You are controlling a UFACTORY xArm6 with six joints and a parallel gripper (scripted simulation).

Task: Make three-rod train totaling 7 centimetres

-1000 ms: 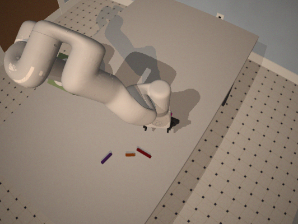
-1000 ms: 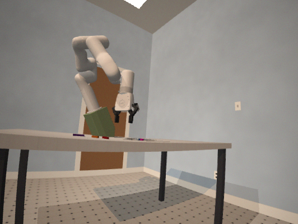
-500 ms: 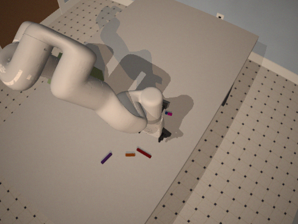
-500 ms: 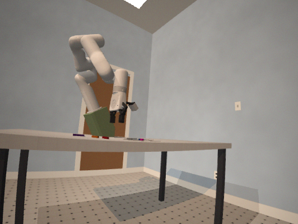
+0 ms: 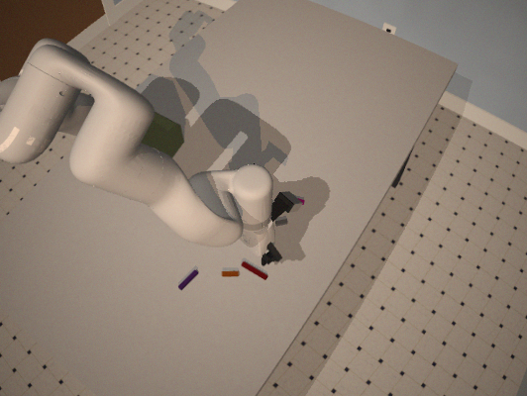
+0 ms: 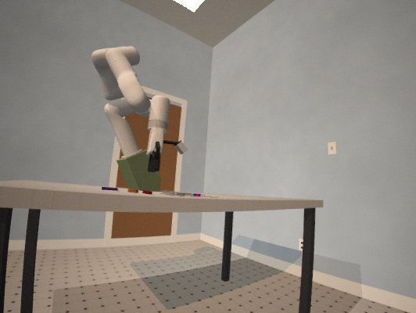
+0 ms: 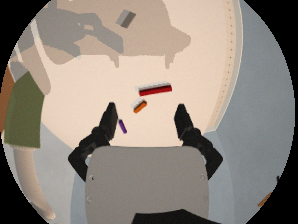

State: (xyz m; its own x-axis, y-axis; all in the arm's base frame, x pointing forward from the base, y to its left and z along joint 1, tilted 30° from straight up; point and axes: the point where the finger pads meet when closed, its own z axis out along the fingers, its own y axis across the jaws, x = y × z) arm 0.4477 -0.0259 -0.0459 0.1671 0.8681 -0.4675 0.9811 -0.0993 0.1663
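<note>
The orange rod is 30 mm behind my hand, 60 mm to the right of it and 90 mm below it. From my hand the other things lie so: red rod (20 mm ahead, 20 mm to the right, 90 mm below); then purple rod (100 mm behind, 140 mm to the right, 90 mm below); then grey rod (10 mm behind, 130 mm to the left, 90 mm below).
</note>
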